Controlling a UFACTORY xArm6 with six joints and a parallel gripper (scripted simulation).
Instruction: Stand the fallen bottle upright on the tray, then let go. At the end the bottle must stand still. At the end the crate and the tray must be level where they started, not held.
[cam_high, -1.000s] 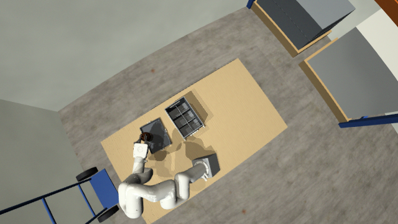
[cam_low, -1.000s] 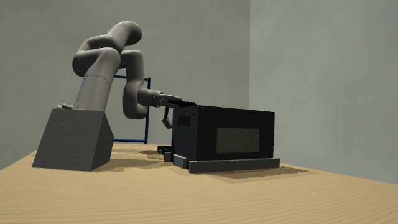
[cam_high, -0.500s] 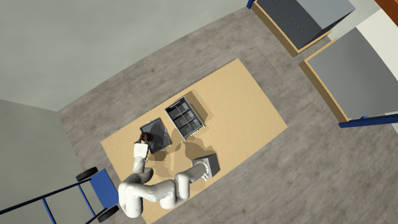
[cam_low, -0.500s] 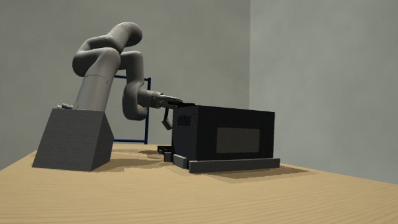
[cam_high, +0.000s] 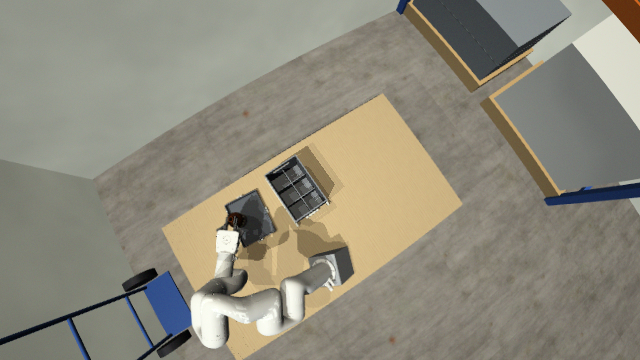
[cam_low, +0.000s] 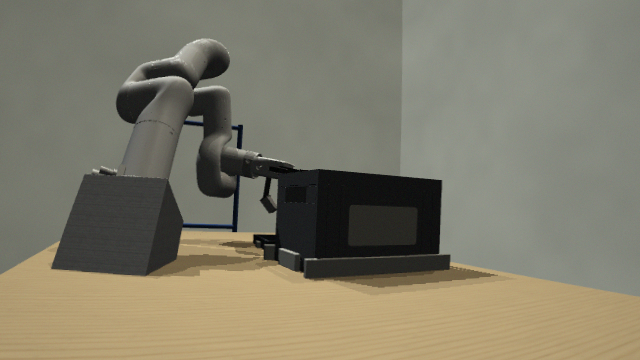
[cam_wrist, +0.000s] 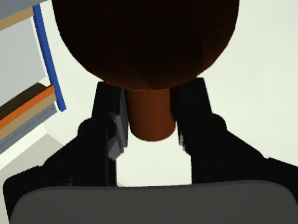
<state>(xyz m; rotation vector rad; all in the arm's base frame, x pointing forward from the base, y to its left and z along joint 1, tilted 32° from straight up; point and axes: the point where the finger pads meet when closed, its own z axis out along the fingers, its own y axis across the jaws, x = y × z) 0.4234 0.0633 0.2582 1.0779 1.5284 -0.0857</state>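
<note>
My gripper is now 6 cm above the brown bottle. Round my hand: dark tray 1 cm behind, 4 cm to the right, 18 cm below; dark crate 6 cm behind, 32 cm to the right, 11 cm below.
</note>
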